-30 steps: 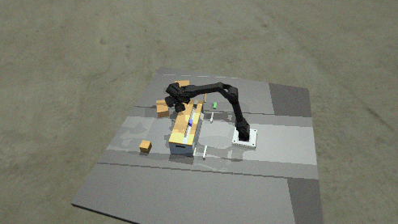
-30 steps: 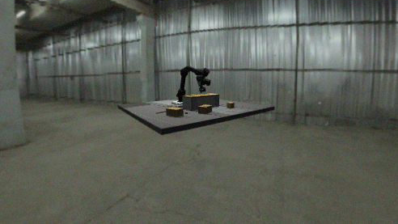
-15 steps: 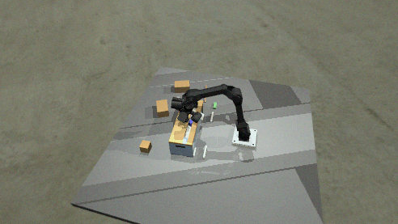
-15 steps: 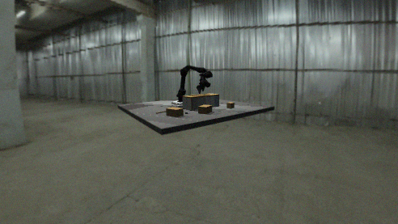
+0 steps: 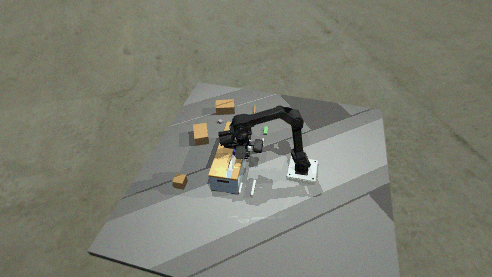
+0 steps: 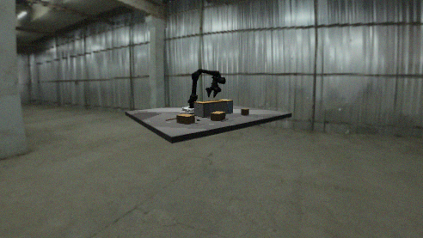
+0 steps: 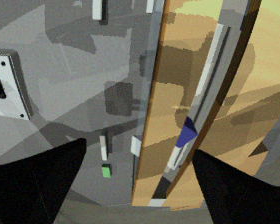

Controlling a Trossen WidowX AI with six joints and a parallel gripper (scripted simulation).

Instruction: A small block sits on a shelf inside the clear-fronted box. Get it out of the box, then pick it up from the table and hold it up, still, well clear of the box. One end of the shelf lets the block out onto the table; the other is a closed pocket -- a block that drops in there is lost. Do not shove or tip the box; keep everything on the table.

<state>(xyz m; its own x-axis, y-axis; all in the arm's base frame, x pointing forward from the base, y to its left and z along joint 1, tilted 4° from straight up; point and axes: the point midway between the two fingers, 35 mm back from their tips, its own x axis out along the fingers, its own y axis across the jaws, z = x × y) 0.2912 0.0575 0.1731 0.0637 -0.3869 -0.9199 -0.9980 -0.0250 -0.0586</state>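
Right now my gripper tip is 7 cm above the blue block, 5 cm short of it and 4 cm to the left of it. The rest, counted from my gripper tip: green patch: 31 cm to the right, 15 cm below, 6 cm behind; thin stick: 43 cm to the right, 15 cm below, 4 cm ahead.
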